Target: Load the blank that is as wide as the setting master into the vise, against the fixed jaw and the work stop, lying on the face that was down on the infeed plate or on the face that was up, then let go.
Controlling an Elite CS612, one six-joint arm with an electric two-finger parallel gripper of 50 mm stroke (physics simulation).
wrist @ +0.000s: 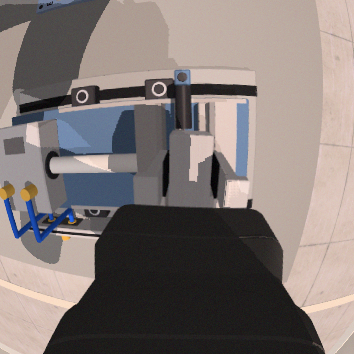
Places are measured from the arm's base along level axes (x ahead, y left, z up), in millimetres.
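Pixels of known places: gripper, fingertip midpoint: (189, 165).
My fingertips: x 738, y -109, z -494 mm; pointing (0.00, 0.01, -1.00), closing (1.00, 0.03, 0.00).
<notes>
Ahead of a thing's pixels: the offset from my fingertips to its middle. "pt": to the spot under its first point.
The grey blank @(dx +0, dy -7, dz -8 mm) (182, 160) is between the two fingers of my gripper (189, 165), low in the middle of the wrist view. My gripper is shut on it, with a dark pad against each side. The blank's far end is close to the tip of the work stop's dark rod @(dx -8, dy +42, dz -16 mm) (183, 107); I cannot tell if they touch. The vise's grey moving jaw @(dx -31, dy -7, dz -28 mm) (149, 120) is left of the blank and the pale fixed jaw (226, 117) is to its right. The blank's height over the vise bed and its underside are hidden. The setting master does not show.
The vise's grey actuator block @(dx -169, dy -18, dz -28 mm) (42, 172) stands at the left, with a pale rod @(dx -87, dy -11, dz -28 mm) (95, 163) running to the moving jaw. Blue hoses @(pt dx -145, dy -66, dz +2 mm) (34, 222) loop at its near side. Round-marked clamps (82, 96) (158, 89) sit along the far edge. A blue item @(pt dx -180, dy +189, dz -102 mm) (62, 5) shows at the top left.
</notes>
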